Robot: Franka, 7 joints.
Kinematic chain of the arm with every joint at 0, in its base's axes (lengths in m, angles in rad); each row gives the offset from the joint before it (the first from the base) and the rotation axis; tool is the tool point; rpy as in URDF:
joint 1: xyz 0 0 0.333 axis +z
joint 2: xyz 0 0 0 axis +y
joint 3: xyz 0 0 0.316 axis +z
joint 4: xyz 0.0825 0 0 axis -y
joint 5: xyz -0.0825 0 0.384 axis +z
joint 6: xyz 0 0 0 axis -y
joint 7: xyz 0.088 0 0 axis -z
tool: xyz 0 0 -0.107 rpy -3.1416 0 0
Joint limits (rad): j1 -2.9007..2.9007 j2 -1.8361..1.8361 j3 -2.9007..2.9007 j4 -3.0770..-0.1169 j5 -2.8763..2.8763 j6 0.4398..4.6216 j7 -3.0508..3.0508
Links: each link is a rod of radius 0.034 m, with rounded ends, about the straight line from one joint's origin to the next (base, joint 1, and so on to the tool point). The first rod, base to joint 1, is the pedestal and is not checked.
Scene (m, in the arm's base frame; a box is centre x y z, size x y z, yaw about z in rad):
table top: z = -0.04
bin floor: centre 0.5 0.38 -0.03 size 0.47 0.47 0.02 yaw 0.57
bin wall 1: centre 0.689 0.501 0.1 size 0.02 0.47 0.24 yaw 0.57
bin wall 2: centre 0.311 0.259 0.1 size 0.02 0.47 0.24 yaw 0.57
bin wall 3: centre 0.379 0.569 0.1 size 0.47 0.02 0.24 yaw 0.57
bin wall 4: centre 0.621 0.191 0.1 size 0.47 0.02 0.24 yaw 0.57
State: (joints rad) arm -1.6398 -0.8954 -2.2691 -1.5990 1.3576 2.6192 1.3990
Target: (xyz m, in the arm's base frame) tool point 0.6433 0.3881 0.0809
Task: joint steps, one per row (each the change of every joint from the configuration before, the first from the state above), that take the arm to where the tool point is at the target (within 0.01 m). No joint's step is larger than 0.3 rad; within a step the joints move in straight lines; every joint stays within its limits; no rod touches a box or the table.
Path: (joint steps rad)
1: -0.2738 0.0612 -0.1509 0.0430 0.0034 0.0581 0.0000
2: -0.2738 0.0612 -0.1510 0.0431 0.0035 0.0581 0.0000
3: -0.2738 0.0611 -0.1509 0.0430 0.0034 0.0581 0.0000
4: -0.2738 0.0612 -0.1510 0.0430 0.0034 0.0580 0.0000
5: 0.0097 -0.2570 -0.0139 0.1096 -0.0233 -0.0458 0.0000
6: 0.0097 -0.2571 -0.0139 0.1096 -0.0233 -0.0459 0.0000

